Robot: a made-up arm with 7 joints. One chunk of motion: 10 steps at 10 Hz.
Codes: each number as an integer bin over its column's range. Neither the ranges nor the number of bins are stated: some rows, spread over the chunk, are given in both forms.
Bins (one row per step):
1: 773 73 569 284 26 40 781
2: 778 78 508 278 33 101 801
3: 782 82 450 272 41 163 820
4: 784 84 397 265 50 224 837
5: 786 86 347 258 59 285 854
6: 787 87 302 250 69 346 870
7: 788 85 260 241 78 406 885
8: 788 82 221 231 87 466 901
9: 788 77 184 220 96 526 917
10: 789 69 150 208 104 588 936
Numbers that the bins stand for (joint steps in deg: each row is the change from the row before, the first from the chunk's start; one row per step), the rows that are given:
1: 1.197 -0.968 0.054 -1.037 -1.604 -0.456 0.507
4: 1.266 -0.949 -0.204 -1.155 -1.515 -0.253 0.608
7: 1.290 -0.947 -0.410 -1.304 -1.411 -0.053 0.695
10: 1.297 -0.976 -0.575 -1.509 -1.315 0.147 0.786
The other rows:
2: 1.228 -0.959 -0.037 -1.075 -1.578 -0.389 0.543
3: 1.253 -0.952 -0.124 -1.112 -1.548 -0.321 0.577
5: 1.278 -0.945 -0.279 -1.199 -1.481 -0.186 0.639
6: 1.284 -0.943 -0.347 -1.248 -1.444 -0.119 0.668
8: 1.290 -0.952 -0.468 -1.366 -1.378 0.013 0.723
9: 1.290 -0.961 -0.524 -1.435 -1.344 0.079 0.752

